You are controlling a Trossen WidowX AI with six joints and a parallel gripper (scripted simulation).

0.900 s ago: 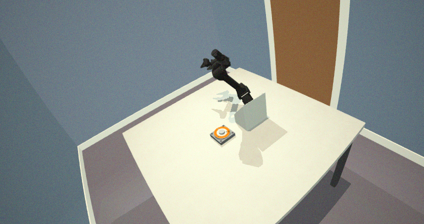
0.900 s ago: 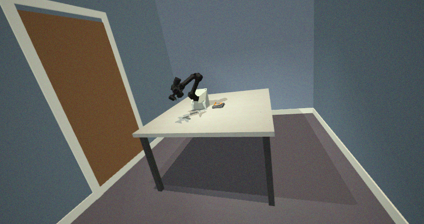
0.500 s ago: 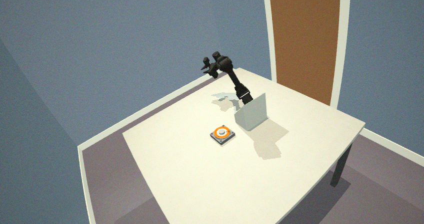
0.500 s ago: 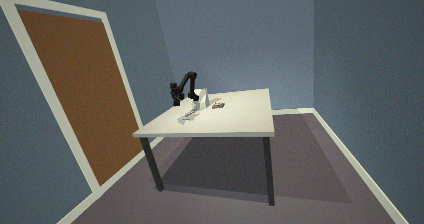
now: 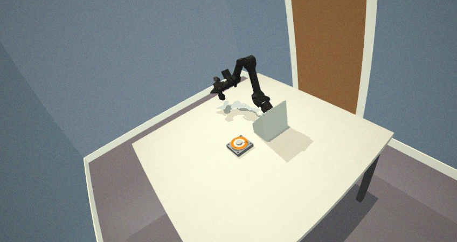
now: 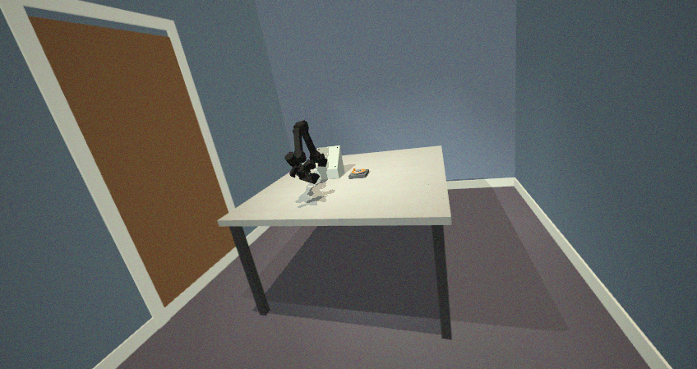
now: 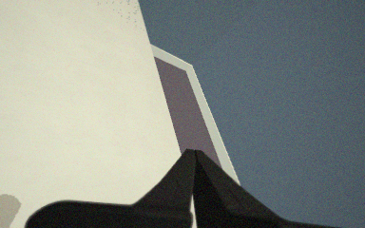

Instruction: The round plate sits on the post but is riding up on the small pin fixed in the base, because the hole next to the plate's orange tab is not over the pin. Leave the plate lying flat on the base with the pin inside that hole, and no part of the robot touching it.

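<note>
My gripper tip is 5 cm short of the grey base, 50 cm to the right of it and 12 cm above it.
</note>
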